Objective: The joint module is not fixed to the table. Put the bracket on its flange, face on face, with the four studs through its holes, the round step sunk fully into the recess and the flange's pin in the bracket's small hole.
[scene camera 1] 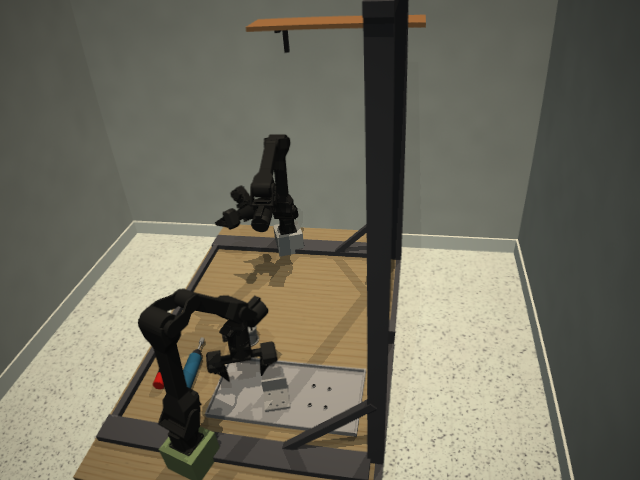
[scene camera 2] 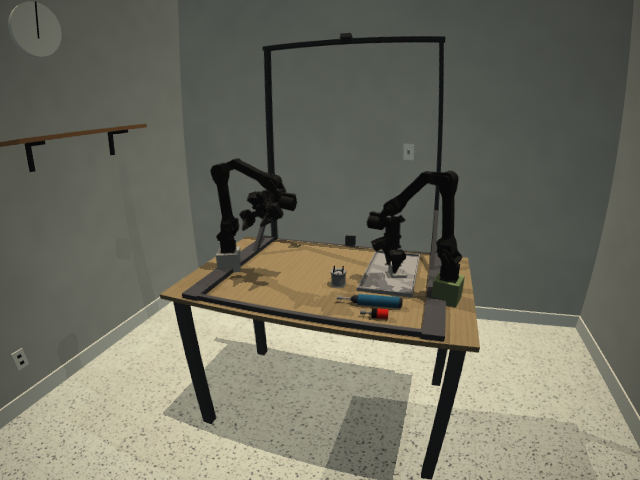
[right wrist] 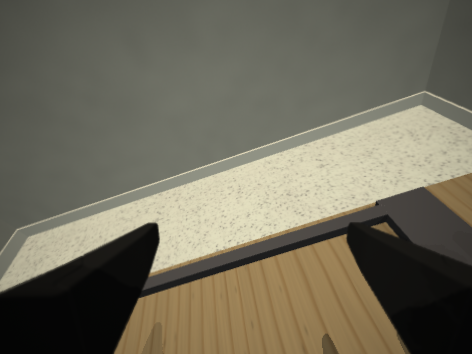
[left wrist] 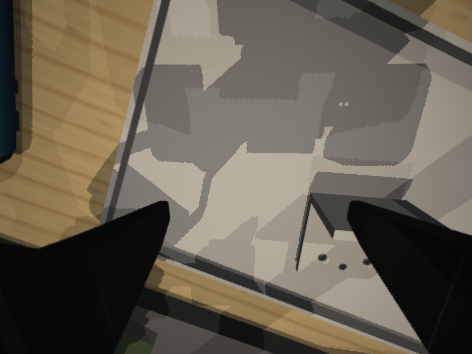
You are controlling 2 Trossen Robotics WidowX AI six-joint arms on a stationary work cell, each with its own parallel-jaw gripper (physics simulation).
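Places are measured from the left arm's base along level axes (x ahead, y up, z right), in centimetres.
Pixels of known places: left gripper, fingertip midpoint: (scene camera 1: pixel 245 377) (scene camera 2: pixel 391 269) (left wrist: pixel 258 209); right gripper, fingertip midpoint: (scene camera 1: pixel 222 220) (scene camera 2: pixel 251 228) (right wrist: pixel 253 231); left arm's base, link origin: (scene camera 1: pixel 186 441) (scene camera 2: pixel 449 278); right arm's base, link origin: (scene camera 1: pixel 287 229) (scene camera 2: pixel 228 250).
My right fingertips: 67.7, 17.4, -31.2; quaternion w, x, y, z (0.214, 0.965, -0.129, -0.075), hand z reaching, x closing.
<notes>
For each thing: its top centre in the pictures, then the offset to it from my right fingertips, as dx, dy, dz.
- shallow tray, top centre: (left wrist: pixel 402 224) (scene camera 1: pixel 287 391) (scene camera 2: pixel 392 269) -39.3, -24.6, +43.6
- joint module, top centre: (scene camera 1: pixel 245 323) (scene camera 2: pixel 338 267) -24.8, -18.8, +21.8
- blue screwdriver, top centre: (scene camera 1: pixel 190 362) (scene camera 2: pixel 369 295) -43.2, -22.1, +12.7
- red-handled tool, top centre: (scene camera 1: pixel 161 369) (scene camera 2: pixel 374 309) -48.4, -22.8, +5.7
The grey bracket (scene camera 1: pixel 276 400) (scene camera 2: pixel 399 274) (left wrist: pixel 345 250), a plate with holes and a raised wall, lies in the shallow tray (scene camera 1: pixel 341 367) (scene camera 2: pixel 387 292) (left wrist: pixel 130 135). The joint module (scene camera 1: pixel 253 336) (scene camera 2: pixel 338 277), a grey cylinder with studs on top, stands upright on the table outside the tray; the left arm partly hides it in scene camera 1. My left gripper (scene camera 1: pixel 245 376) (scene camera 2: pixel 395 268) (left wrist: pixel 258 209) is open and empty, pointing down above the tray; in its wrist view the bracket is at the right finger. My right gripper (scene camera 1: pixel 226 208) (right wrist: pixel 253 231) is open and empty, high above the table's far end in scene camera 1.
Several small dark nuts (scene camera 1: pixel 313 385) lie in the tray beside the bracket. A blue screwdriver (scene camera 1: pixel 192 367) (scene camera 2: pixel 378 300) (left wrist: pixel 6 80) and a red-handled tool (scene camera 1: pixel 158 381) (scene camera 2: pixel 381 313) lie beside the tray. A tall dark post (scene camera 1: pixel 381 206) and a slanting brace (scene camera 1: pixel 330 426) stand near the tray.
</notes>
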